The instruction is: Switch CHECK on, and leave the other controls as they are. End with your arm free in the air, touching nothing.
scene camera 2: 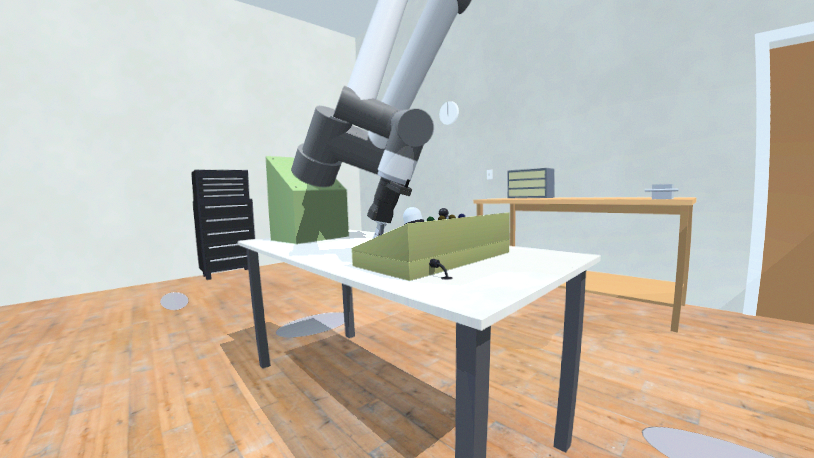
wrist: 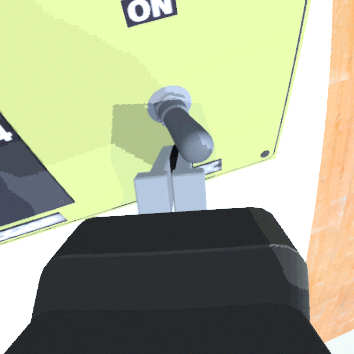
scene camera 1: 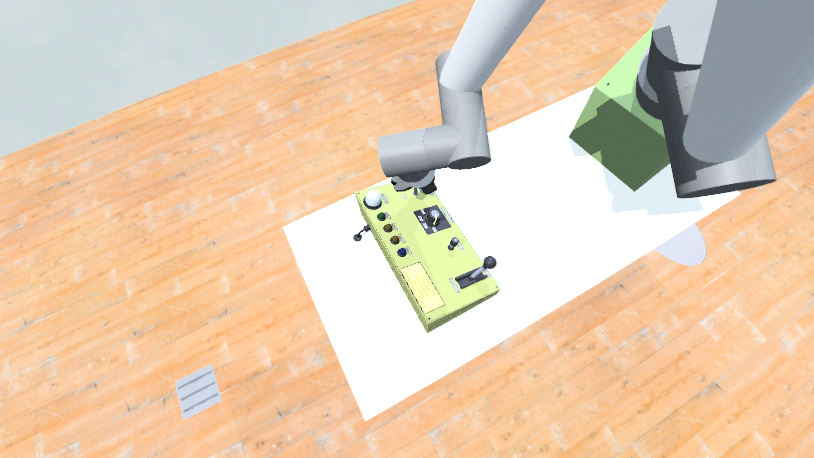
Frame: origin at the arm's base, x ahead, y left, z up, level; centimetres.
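Seen in the pictures: gripper, fingertip midpoint: [wrist: 177, 161] [scene camera 1: 424, 190]; arm's base, origin of the base link: [scene camera 2: 313, 174].
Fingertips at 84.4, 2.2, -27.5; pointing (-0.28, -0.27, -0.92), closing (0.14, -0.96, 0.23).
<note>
Offsets run from my fingertips to a thing's top centre, as dx, dy, dz. "pt": to the spot under its first point.
The yellow-green control panel [scene camera 1: 421, 239] [scene camera 2: 455, 242] [wrist: 250, 60] lies on the white table. In the wrist view, a grey toggle lever @(+3.6, +0.8, +5.7) [wrist: 187, 134] rises from a round metal collar, its rounded tip leaning toward the panel's near edge, away from the ON label @(pt +7.8, +1.9, +2.2) [wrist: 150, 10]. A name plate @(pt -1.3, -2.7, -1.1) [wrist: 212, 167] near that edge is partly hidden, so CHECK cannot be read in full. My gripper [scene camera 1: 416, 192] [scene camera 2: 378, 230] [wrist: 177, 161] is shut with nothing between its fingers. Its tips are right beside the lever, on the near-edge side and partly behind the lever's tip; contact cannot be told.
The panel also bears a rotary selector @(+0.0, +12.2, +4.6) [scene camera 1: 434, 217], a small lever @(-3.0, +23.8, +5.4) [scene camera 1: 453, 243], a ball-topped lever @(-11.5, +34.0, +8.9) [scene camera 1: 489, 262], a white dome @(pt +18.8, +5.3, +10.3) [scene camera 1: 372, 198] [scene camera 2: 412, 214] and several coloured lamps. A black jointed piece @(pt +25.2, +8.7, -4.5) [scene camera 1: 361, 233] [scene camera 2: 440, 267] sticks out beside it. A green block [scene camera 1: 620, 142] [scene camera 2: 321, 216] stands farther along the table.
</note>
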